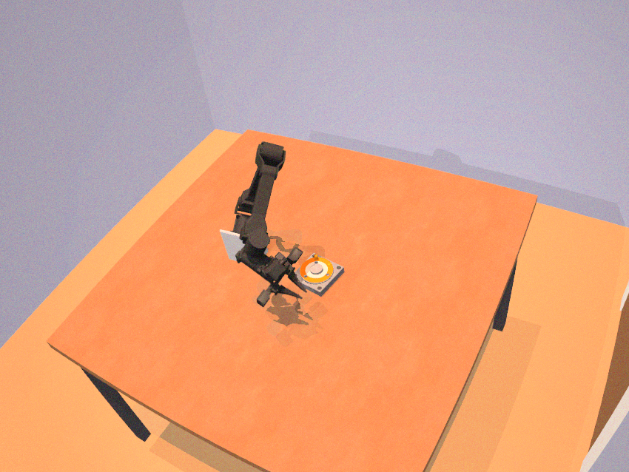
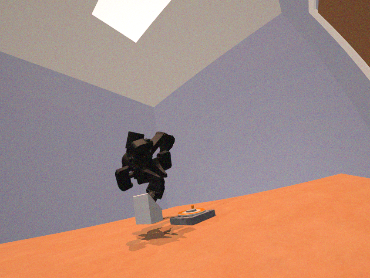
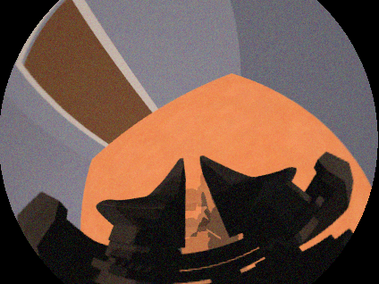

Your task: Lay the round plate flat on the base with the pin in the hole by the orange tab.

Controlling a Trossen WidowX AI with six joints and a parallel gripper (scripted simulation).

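Now: gripper tip 8 cm past the plate, 22 cm to the right of it and 12 cm above it. Round my gripper tip: base 7 cm behind, 20 cm to the left, 13 cm below.
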